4 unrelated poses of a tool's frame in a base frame.
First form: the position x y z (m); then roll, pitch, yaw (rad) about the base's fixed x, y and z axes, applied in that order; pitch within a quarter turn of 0, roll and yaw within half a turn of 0.
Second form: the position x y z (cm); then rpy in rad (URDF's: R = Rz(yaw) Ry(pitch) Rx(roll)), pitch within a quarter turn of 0, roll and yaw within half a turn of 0. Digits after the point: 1 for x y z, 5 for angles.
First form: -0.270, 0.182, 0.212, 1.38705, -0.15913, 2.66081
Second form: -27.0, 18.2, 21.2, 1.38705, -0.15913, 2.66081
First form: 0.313, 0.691, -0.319, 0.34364, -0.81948, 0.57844
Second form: 31.3, 69.1, -31.9, 0.34364, -0.81948, 0.57844
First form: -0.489, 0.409, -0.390, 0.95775, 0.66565, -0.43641
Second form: -48.9, 40.9, -39.0, 0.95775, 0.66565, -0.43641
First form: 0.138, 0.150, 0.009, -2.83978, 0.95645, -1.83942
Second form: 13.8, 15.0, 0.9, -2.83978, 0.95645, -1.83942
